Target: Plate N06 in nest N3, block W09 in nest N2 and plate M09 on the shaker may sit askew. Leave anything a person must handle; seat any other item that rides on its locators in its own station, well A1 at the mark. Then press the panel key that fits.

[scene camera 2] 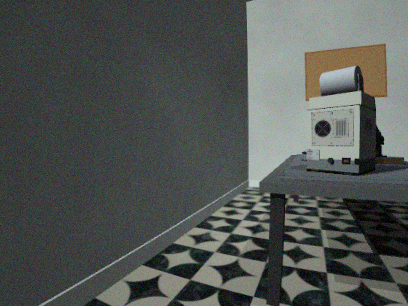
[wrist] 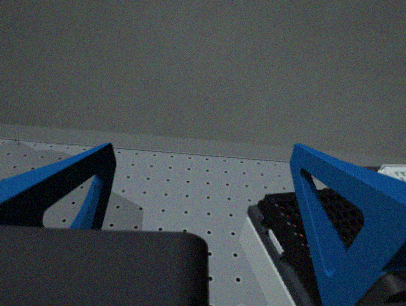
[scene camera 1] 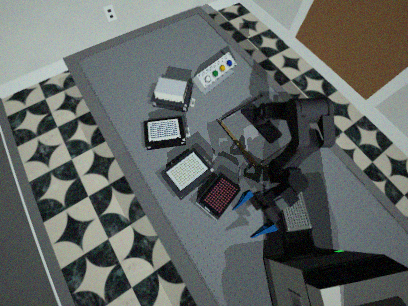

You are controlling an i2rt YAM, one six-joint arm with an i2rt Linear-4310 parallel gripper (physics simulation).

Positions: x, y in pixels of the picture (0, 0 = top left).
Labels:
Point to a red-welled plate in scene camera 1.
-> At 218, 198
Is my gripper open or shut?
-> Open.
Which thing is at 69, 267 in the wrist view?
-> My gripper.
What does my gripper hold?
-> Nothing.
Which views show my gripper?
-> The wrist view and scene camera 1 only.

